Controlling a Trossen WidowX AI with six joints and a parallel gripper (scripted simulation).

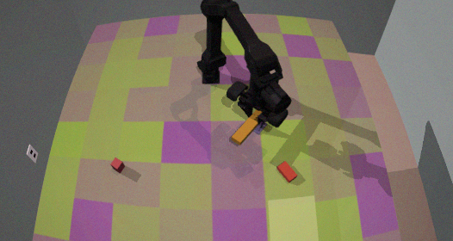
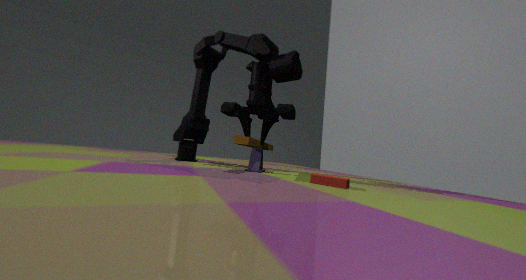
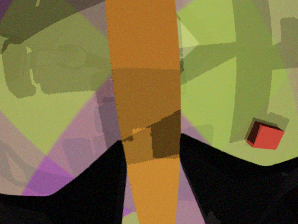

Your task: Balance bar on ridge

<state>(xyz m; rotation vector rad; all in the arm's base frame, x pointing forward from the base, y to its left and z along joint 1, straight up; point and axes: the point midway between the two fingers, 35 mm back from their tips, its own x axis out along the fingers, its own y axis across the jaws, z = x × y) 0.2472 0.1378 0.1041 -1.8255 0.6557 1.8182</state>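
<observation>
The bar lies 20 mm to the left of my gripper tip and 20 mm behind it. The rest, counted from my gripper tip: small red cube (450 mm to the right, 140 mm ahead, 50 mm below); flat red block (160 mm ahead, 100 mm to the left, 60 mm below).
</observation>
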